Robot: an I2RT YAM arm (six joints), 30 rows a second.
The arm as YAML. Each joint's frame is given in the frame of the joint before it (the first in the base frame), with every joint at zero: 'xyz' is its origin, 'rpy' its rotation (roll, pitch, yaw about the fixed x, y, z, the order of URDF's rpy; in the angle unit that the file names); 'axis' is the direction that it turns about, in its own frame. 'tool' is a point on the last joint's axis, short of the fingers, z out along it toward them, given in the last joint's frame.
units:
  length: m
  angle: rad
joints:
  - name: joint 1
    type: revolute
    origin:
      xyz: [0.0, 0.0, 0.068]
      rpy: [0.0, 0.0, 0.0]
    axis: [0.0, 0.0, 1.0]
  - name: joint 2
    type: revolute
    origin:
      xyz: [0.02, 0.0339, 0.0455]
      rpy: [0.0, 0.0, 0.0]
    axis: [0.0, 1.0, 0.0]
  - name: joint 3
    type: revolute
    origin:
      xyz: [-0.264, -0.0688, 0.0]
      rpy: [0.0, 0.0, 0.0]
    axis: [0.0, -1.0, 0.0]
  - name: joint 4
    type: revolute
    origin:
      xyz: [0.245, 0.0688, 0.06]
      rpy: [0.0, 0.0, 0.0]
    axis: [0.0, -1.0, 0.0]
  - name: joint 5
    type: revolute
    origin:
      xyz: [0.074, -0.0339, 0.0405]
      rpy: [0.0, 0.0, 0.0]
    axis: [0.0, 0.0, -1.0]
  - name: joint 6
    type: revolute
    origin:
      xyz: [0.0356, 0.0, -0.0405]
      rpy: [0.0, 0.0, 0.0]
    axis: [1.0, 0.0, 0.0]
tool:
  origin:
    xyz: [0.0, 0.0, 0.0]
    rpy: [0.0, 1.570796, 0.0]
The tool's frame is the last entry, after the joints.
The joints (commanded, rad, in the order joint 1, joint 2, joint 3, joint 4, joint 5, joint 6), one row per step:
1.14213, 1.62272, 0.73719, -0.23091, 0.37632, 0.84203
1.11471, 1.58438, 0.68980, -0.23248, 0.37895, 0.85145
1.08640, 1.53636, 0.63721, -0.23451, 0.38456, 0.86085
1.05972, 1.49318, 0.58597, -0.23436, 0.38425, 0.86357
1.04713, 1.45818, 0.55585, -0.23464, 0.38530, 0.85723
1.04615, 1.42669, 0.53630, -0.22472, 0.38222, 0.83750
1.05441, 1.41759, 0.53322, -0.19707, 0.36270, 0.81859
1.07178, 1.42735, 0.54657, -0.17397, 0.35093, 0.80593
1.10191, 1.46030, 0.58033, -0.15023, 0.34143, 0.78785
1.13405, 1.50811, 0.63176, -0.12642, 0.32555, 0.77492
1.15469, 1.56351, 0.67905, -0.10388, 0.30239, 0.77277
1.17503, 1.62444, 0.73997, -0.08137, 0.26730, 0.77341
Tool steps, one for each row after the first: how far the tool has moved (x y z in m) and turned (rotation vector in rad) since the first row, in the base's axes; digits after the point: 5 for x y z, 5 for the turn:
0.00140, -0.01493, -0.00195, -0.00585, 0.00435, -0.03645
0.00165, -0.03124, -0.00323, -0.00914, 0.00460, -0.07505
0.00091, -0.04649, -0.00583, -0.01466, 0.00899, -0.10388
-0.00049, -0.05509, -0.00552, -0.01417, 0.00500, -0.11160
-0.00253, -0.05887, -0.00323, -0.00359, -0.00620, -0.09479
-0.00376, -0.05588, -0.00095, 0.02463, -0.01012, -0.06205
-0.00480, -0.04857, 0.00140, 0.04669, -0.01584, -0.02865
-0.00624, -0.03488, 0.00390, 0.06332, -0.02334, 0.02103
-0.00709, -0.01656, 0.00712, 0.08782, -0.02577, 0.07175
-0.00668, -0.00020, 0.00663, 0.10878, -0.01398, 0.10595
-0.00586, 0.01958, 0.00732, 0.14247, 0.00450, 0.14418

